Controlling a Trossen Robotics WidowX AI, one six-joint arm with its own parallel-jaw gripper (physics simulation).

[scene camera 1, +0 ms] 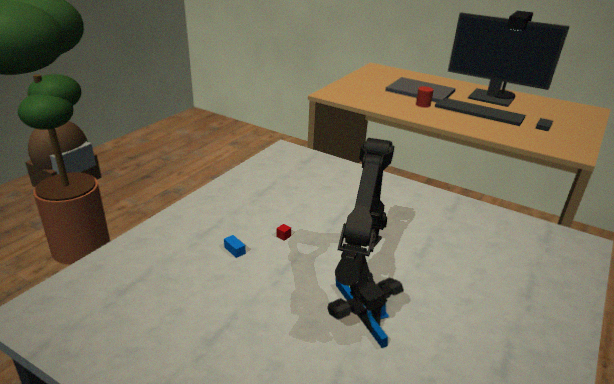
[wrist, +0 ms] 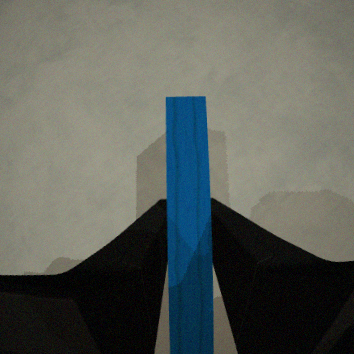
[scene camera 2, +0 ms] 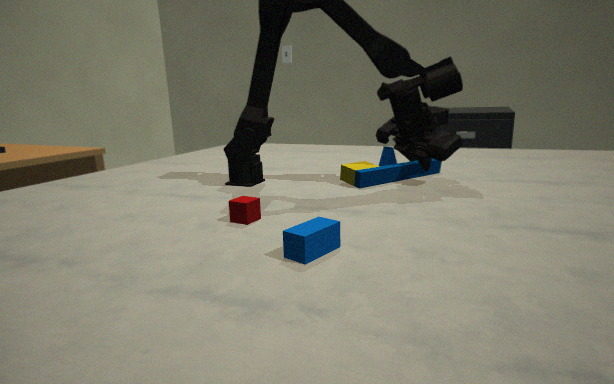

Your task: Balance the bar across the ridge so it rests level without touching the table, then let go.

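Seen in the pictures: gripper, fingertip midpoint: [scene camera 1: 374, 330] [wrist: 186, 206] [scene camera 2: 424, 168]; arm's base, link origin: [scene camera 2: 245, 182].
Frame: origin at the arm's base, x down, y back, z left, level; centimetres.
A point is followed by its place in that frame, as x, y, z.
The long blue bar [scene camera 1: 378, 334] @(-3.1, -37.4, 20.0) [scene camera 2: 385, 173] @(-2.2, -28.9, 7.2) [wrist: 186, 130] @(-3.4, -37.0, 20.5) lies low at the table top, beside the ridge and not across it. My gripper [scene camera 1: 371, 318] @(-1.4, -35.1, 18.2) [scene camera 2: 425, 164] @(-1.4, -35.1, 18.2) [wrist: 186, 206] @(-1.4, -35.1, 18.2) is shut on the bar, with one finger against each long side. The blue ridge [scene camera 1: 384, 312] @(-1.2, -28.0, 17.6) [scene camera 2: 387, 156] @(-4.5, -27.7, 14.6) stands close beside the bar, partly hidden by the arm and the bar; it does not show in the wrist view. Whether there is a small gap under the bar is hard to tell.
A yellow block [scene camera 2: 348, 174] @(-2.3, -22.2, 3.6) sits against the bar's end nearer the arm base. A red cube [scene camera 1: 283, 232] @(-3.1, -16.1, -22.1) [scene camera 2: 245, 210] @(-2.2, -15.6, -24.9) and a short blue block [scene camera 1: 234, 246] @(-3.3, -30.5, -29.8) [scene camera 2: 311, 241] @(-2.4, -29.7, -33.8) lie farther off on the table. A wooden desk [scene camera 1: 345, 90] stands behind the table.
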